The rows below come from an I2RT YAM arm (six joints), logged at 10 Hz.
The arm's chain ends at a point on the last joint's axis. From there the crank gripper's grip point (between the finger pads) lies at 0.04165 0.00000 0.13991 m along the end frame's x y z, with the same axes.
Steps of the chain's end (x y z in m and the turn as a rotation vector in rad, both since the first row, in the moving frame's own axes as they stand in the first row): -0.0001 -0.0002 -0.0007 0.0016 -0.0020 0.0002; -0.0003 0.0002 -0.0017 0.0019 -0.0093 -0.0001; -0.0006 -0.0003 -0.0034 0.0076 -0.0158 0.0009; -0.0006 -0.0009 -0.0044 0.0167 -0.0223 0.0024; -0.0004 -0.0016 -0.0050 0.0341 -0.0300 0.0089; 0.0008 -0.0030 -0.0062 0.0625 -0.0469 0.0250; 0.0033 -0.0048 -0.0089 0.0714 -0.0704 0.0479; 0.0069 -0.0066 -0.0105 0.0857 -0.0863 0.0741
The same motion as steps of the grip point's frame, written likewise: -0.0004 -0.0004 -0.0006 0.0016 -0.0020 0.0002; -0.0016 -0.0001 -0.0013 0.0019 -0.0093 -0.0001; -0.0028 -0.0013 -0.0028 0.0076 -0.0158 0.0009; -0.0037 -0.0031 -0.0035 0.0167 -0.0223 0.0024; -0.0046 -0.0060 -0.0039 0.0341 -0.0300 0.0089; -0.0057 -0.0108 -0.0046 0.0625 -0.0469 0.0250; -0.0064 -0.0131 -0.0066 0.0714 -0.0704 0.0479; -0.0050 -0.0161 -0.0078 0.0857 -0.0863 0.0741
